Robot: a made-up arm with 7 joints.
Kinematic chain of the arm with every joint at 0, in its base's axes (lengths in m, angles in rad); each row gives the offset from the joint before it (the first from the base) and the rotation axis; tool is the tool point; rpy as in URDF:
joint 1: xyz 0 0 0.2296 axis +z
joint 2: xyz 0 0 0 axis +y
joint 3: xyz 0 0 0.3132 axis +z
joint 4: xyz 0.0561 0 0 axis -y
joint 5: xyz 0.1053 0 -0.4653 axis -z
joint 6: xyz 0 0 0 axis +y
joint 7: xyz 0.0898 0 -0.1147 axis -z
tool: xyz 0 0 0 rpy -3.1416 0 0
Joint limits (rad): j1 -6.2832..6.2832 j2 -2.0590..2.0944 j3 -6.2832..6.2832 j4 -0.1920..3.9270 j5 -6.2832..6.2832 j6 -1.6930..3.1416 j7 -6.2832..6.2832
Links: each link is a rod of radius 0.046 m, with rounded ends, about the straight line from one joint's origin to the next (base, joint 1, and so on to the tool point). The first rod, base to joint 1, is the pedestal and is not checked.
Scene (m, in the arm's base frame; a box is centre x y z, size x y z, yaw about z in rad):
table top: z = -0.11
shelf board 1: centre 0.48 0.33 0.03 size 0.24 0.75 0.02 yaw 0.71
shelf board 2: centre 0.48 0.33 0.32 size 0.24 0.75 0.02 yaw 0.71
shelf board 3: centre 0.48 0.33 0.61 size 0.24 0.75 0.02 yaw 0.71
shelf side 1: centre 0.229 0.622 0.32 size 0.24 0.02 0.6 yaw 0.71
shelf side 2: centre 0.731 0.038 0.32 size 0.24 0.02 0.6 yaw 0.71
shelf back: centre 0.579 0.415 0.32 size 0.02 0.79 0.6 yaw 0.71
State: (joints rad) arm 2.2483 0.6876 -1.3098 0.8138 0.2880 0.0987 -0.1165
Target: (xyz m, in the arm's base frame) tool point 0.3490 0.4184 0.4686
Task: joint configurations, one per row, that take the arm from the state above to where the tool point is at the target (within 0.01 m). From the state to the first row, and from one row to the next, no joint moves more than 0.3 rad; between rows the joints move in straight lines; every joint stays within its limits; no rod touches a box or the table.
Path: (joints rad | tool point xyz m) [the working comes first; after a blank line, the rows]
Joints at the target: 2.6250 1.0297 -1.9430 0.7598 0.4177 -0.1323 -0.1165
Straight joint move there: touches shelf board 2.

1: 2.5290 0.7789 -1.3671 0.5566 0.3786 -0.1814 -0.1165 | 0.2944 0.4355 0.1433
2: 2.8097 0.8702 -1.4244 0.2995 0.4692 -0.4615 -0.1165 | 0.2286 0.3746 0.1462
3: 3.0905 0.9614 -1.4817 0.0423 0.5598 -0.7416 -0.1165 | 0.1797 0.3004 0.1748
4: 3.0995 1.1604 -1.6830 0.0808 0.5733 -0.6810 -0.1165 | 0.2089 0.3010 0.2668
5: 3.1085 1.3593 -1.8843 0.1194 0.5869 -0.6203 -0.1165 | 0.2065 0.2896 0.3688
6: 3.1175 1.5583 -2.0857 0.1579 0.6004 -0.5596 -0.1165 | 0.1703 0.2648 0.4686
7: 2.9533 1.3821 -2.0381 0.3586 0.5395 -0.4172 -0.1165 | 0.2237 0.3318 0.4638
8: 2.7891 1.2059 -1.9906 0.5592 0.4786 -0.2747 -0.1165 | 0.2844 0.3840 0.4608
9: 2.6250 1.0297 -1.9430 0.7598 0.4177 -0.1323 -0.1165 | 0.3490 0.4184 0.4686

